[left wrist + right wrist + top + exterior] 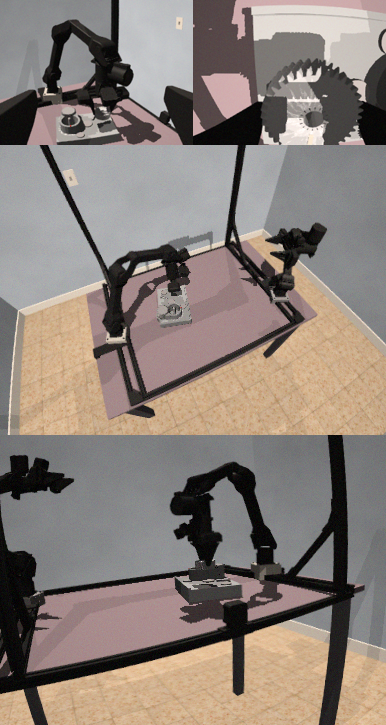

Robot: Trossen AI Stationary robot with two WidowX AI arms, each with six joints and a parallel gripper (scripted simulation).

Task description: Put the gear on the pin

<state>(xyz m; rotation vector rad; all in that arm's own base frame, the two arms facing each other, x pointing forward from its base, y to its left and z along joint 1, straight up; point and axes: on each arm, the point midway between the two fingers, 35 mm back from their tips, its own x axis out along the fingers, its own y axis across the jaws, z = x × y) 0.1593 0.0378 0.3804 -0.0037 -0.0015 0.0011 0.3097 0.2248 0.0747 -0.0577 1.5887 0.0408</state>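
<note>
My right hand is 9 cm above the dark bolt-like piece, 7 cm to the left of it and 1 cm short of it. Also, from my right hand: toothed gear (3 cm below).
</note>
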